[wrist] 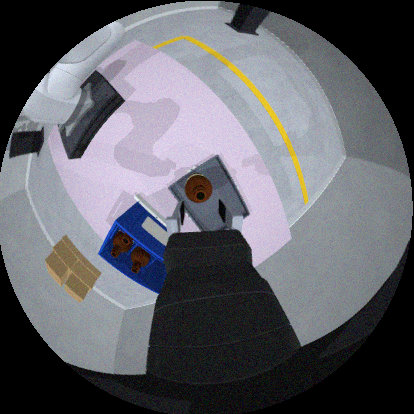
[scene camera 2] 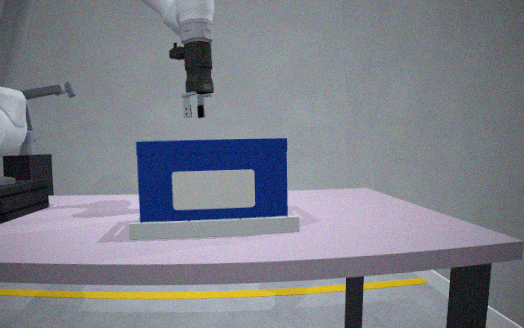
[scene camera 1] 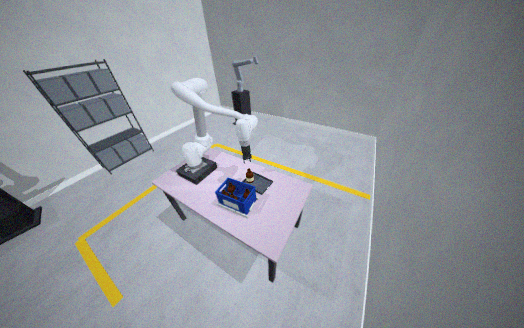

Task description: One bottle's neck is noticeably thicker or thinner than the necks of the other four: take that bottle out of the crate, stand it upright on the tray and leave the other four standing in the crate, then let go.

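Places are measured from the arm's base along level axes (x ahead, y left, z up), in millimetres.
Where they show: gripper, fingertip midpoint: (wrist: 201,206) (scene camera 2: 194,117) (scene camera 1: 247,162); arm's base at its link origin: (wrist: 77,108) (scene camera 1: 196,166).
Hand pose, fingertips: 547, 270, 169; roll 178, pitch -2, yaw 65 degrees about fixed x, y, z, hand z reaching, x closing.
Note:
Each offset is from my fingertips to the centre of the thing, as dx, dy, dz. "pt": to the spot under its first point. Level surfaces: height alone.
A brown bottle {+7, +2, -161} (scene camera 1: 250,176) (wrist: 198,188) with a pale label stands upright on the dark grey tray {pt +177, +58, -238} (scene camera 1: 266,185) (wrist: 233,196), towards the tray's end near the robot base. My gripper (scene camera 1: 247,161) (scene camera 2: 194,117) (wrist: 201,206) is open and empty, above the bottle and apart from it. The blue crate {+114, -257, -156} (scene camera 1: 241,202) (scene camera 2: 212,157) (wrist: 142,281) holds brown bottles; two of them {+40, -325, -158} (wrist: 121,243) {+125, -304, -158} (wrist: 139,259) show in the wrist view, and the gripper body hides part of the crate. In scene camera 2 the crate's wall hides its bottles, the tray and the bottle on it.
The crate stands on a low pale base {pt +138, -361, -228} (scene camera 1: 230,211) (scene camera 2: 214,228) on the pink table {dz -243} (scene camera 1: 280,220) (scene camera 2: 400,225) (wrist: 210,110), beside the tray. The robot's black base plate (scene camera 1: 210,166) (wrist: 102,107) is at the table's other side. Cardboard boxes (wrist: 72,267) lie beyond the crate.

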